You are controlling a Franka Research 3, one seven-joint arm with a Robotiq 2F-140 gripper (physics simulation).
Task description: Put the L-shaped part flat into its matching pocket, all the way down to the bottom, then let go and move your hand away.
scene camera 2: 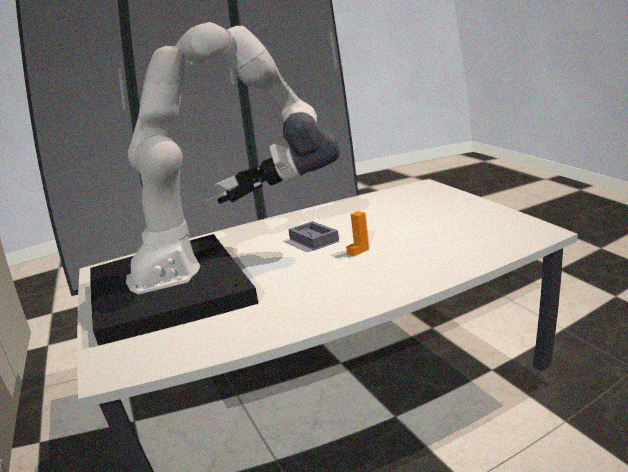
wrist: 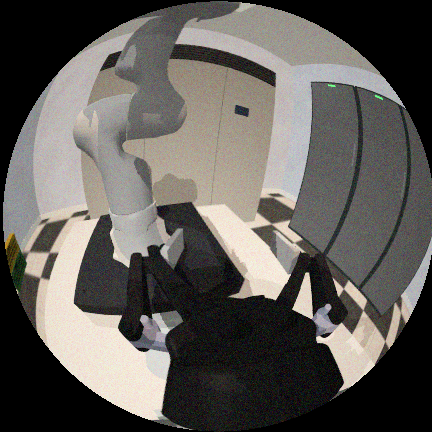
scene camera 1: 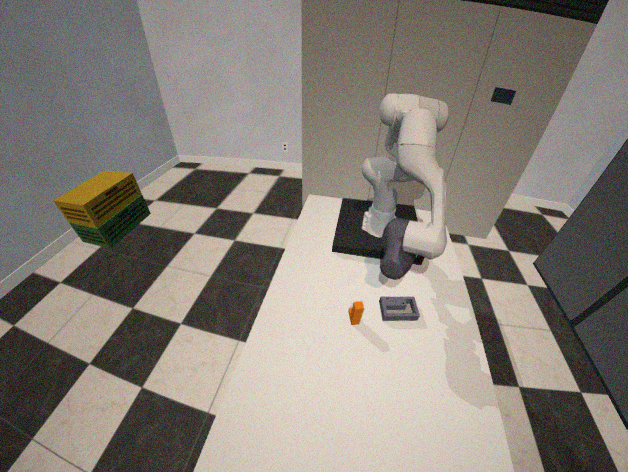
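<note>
The orange L-shaped part [scene camera 1: 356,313] [scene camera 2: 359,233] stands upright on the table, its long leg up and its short foot on the table top. The dark grey tray with the pocket [scene camera 1: 399,317] [scene camera 2: 313,240] lies flat on the table beside it, a small gap apart. The pocket holds no orange part. My gripper [scene camera 2: 223,190] [wrist: 227,239] is open and empty, held above the table between the arm's base and the tray, tilted toward the base. In scene camera 1 the arm hides the gripper. The part and the tray do not show in the wrist view.
The arm's base stands on a black plate [scene camera 1: 350,238] [scene camera 2: 172,318] [wrist: 90,295] at one end of the white table [scene camera 1: 355,406] [scene camera 2: 406,274]. A yellow and green box [scene camera 1: 104,208] is off to the side of the table. Dark cabinets [scene camera 2: 299,101] [wrist: 330,165] stand behind the table's far side.
</note>
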